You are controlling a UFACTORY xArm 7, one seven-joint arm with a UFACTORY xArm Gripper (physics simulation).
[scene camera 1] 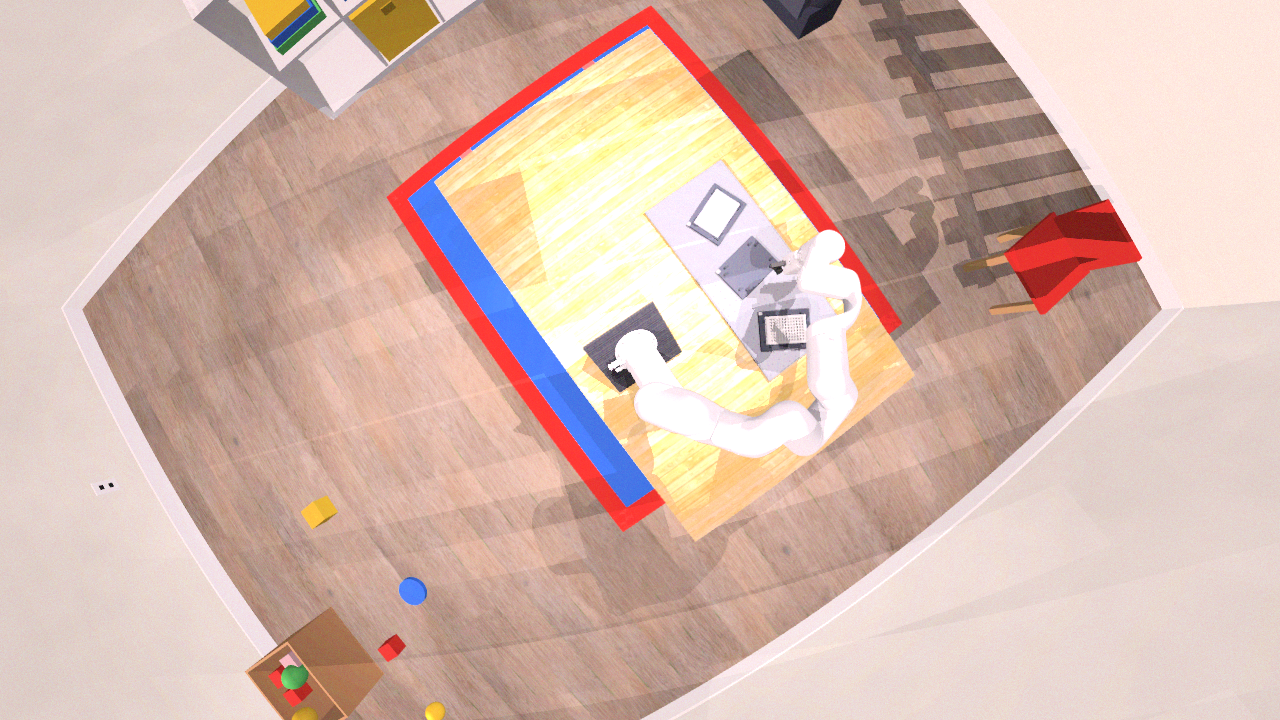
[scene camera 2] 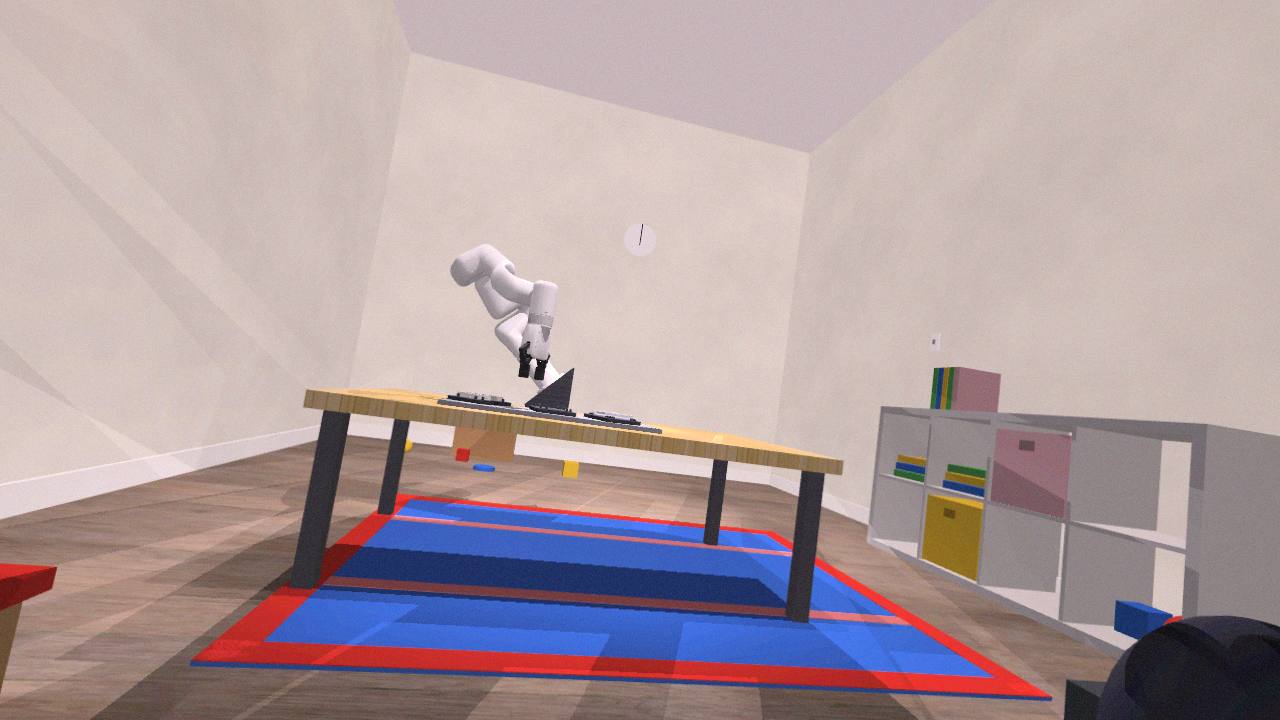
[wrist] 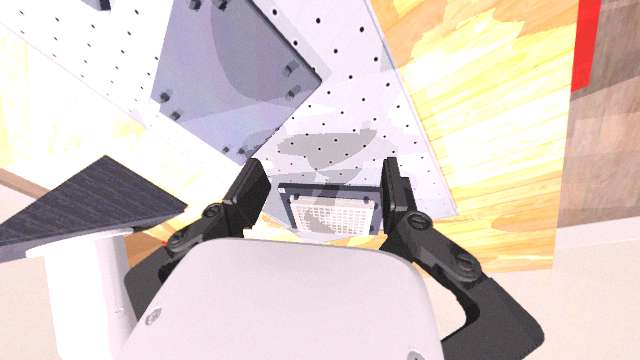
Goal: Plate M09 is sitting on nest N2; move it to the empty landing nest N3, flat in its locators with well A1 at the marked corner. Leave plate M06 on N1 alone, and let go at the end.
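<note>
A white-gridded plate (scene camera 1: 785,329) (wrist: 335,217) sits on a dark nest (wrist: 330,188) at one end of the grey perforated board (scene camera 1: 680,214) (wrist: 345,102). A smooth white plate (scene camera 1: 717,212) sits on another nest at the board's far end. No labels are legible, so I cannot tell which is M09 or M06. The empty nest (scene camera 1: 744,268) (wrist: 210,75) lies between them, with small locator pegs and a pale mark at one corner. My gripper (scene camera 1: 776,266) (scene camera 2: 532,371) (wrist: 320,172) is open and empty, above the board; the gridded plate appears beyond its fingers in the wrist view.
A dark slab (scene camera 1: 657,326) (scene camera 2: 556,394) (wrist: 100,200) is at the arm's base on the wooden table (scene camera 1: 572,161) (scene camera 2: 716,444). The arm's elbow and links hang over the table beside the gridded plate. A red chair (scene camera 1: 1060,255) and a shelf unit (scene camera 2: 1190,501) stand away from the table.
</note>
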